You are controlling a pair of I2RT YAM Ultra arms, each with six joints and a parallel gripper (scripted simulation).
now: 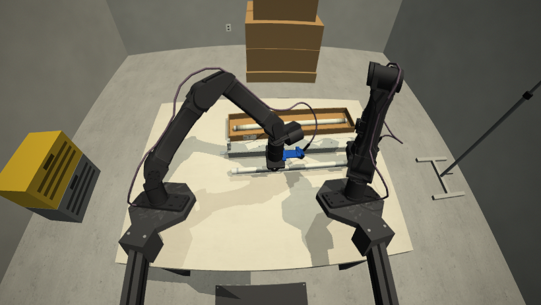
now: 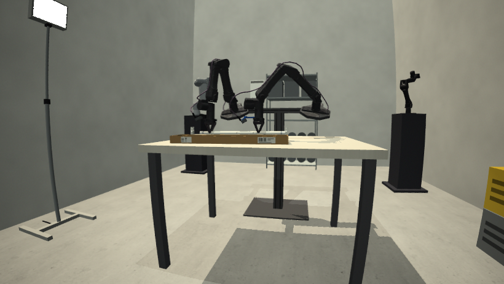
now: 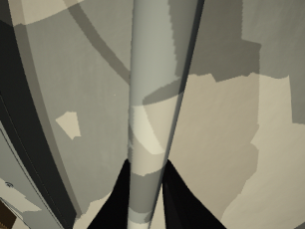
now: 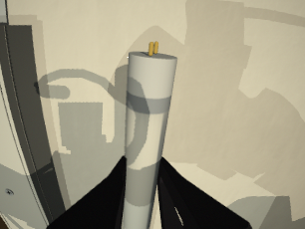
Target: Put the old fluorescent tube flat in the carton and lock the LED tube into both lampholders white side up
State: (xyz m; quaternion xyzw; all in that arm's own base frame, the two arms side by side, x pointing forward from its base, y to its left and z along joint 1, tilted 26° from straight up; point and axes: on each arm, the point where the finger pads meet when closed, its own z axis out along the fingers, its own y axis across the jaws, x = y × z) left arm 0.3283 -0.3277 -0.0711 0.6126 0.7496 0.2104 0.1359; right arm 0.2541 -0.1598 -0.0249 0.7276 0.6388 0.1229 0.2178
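The LED tube lies 1 cm ahead of my left hand, 12 cm to the right of it and 1 cm below it. Round my left hand: old fluorescent tube 28 cm ahead, 11 cm to the right, 3 cm below; then white light fixture 13 cm ahead, 11 cm to the right, 1 cm above; then brown carton 28 cm ahead, 11 cm to the right, 3 cm below.
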